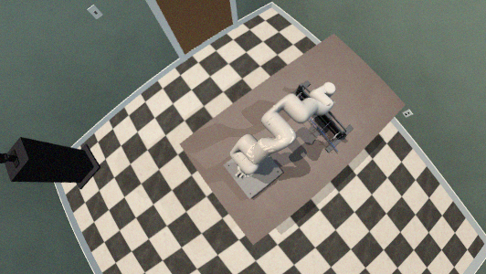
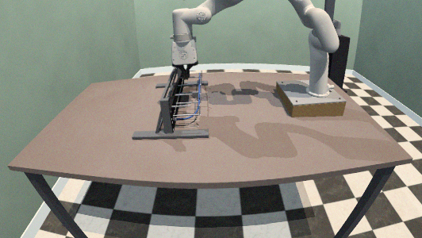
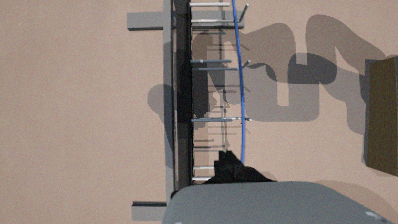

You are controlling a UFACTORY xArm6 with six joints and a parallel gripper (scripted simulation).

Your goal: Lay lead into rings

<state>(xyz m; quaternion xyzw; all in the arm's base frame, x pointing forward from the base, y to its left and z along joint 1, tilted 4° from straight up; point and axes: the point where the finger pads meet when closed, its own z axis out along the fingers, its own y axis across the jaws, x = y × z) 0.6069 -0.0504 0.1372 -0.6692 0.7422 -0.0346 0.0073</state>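
The rack lies 60 mm ahead of my hand, 60 mm to the right of it and 100 mm below it.
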